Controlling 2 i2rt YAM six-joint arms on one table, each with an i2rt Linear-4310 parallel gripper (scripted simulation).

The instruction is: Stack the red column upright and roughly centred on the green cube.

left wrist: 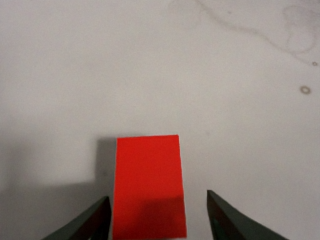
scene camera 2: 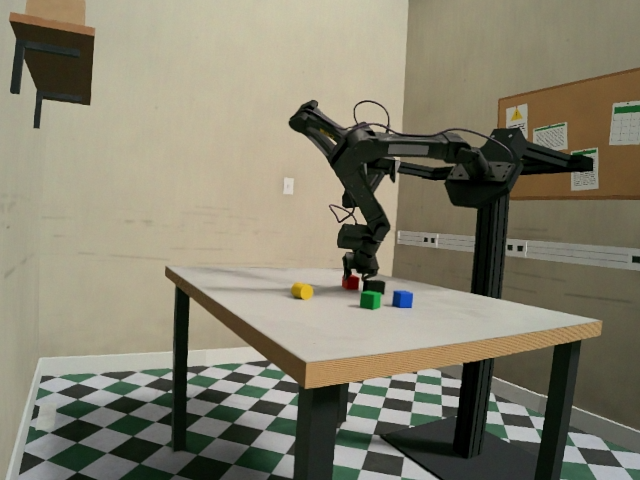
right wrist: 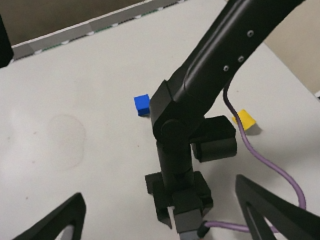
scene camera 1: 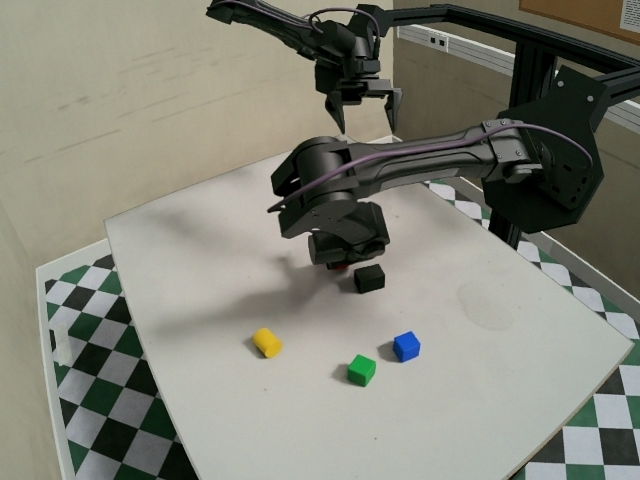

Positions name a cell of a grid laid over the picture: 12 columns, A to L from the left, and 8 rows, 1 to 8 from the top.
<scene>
I see my left gripper (scene camera 2: G5), my right gripper (scene camera 1: G3) and a black block (scene camera 1: G5).
My left gripper shows as well in the left wrist view (left wrist: F7) and in the right wrist view (right wrist: G8). My right gripper shows as well in the right wrist view (right wrist: F7). The left wrist view misses the black block: it is out of frame.
</scene>
